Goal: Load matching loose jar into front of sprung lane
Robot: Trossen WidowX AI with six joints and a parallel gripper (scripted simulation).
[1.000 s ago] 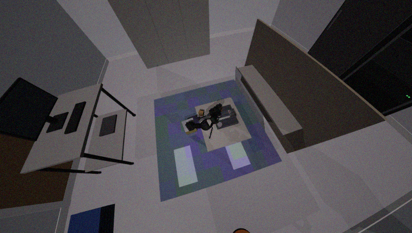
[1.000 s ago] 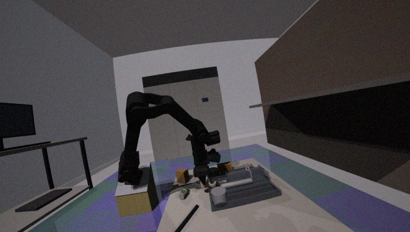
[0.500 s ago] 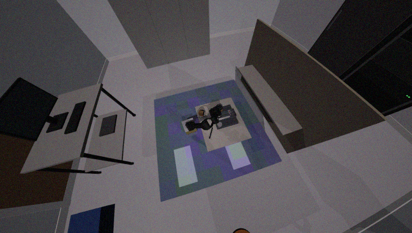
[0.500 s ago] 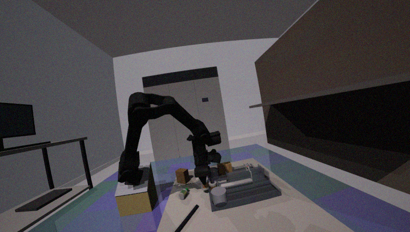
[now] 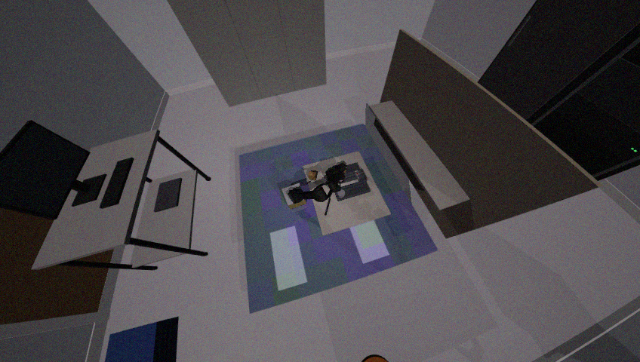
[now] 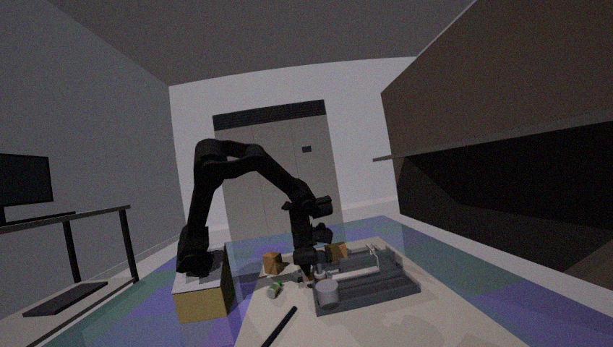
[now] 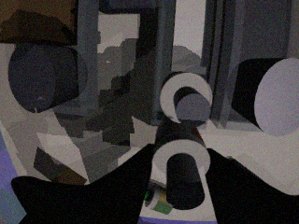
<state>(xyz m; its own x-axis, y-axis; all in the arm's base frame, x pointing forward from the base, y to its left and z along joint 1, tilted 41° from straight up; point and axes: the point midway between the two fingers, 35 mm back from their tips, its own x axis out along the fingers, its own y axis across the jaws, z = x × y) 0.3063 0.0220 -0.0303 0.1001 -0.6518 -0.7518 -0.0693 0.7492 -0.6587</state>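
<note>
The dark grey lane rack is 170 mm ahead of my gripper tip, 40 mm to the left of it and 40 mm below it. Also, from my gripper tip: brown box 140 mm behind, 140 mm to the left, 20 mm below; then black rod 80 mm behind, 140 mm to the right, 50 mm below.
</note>
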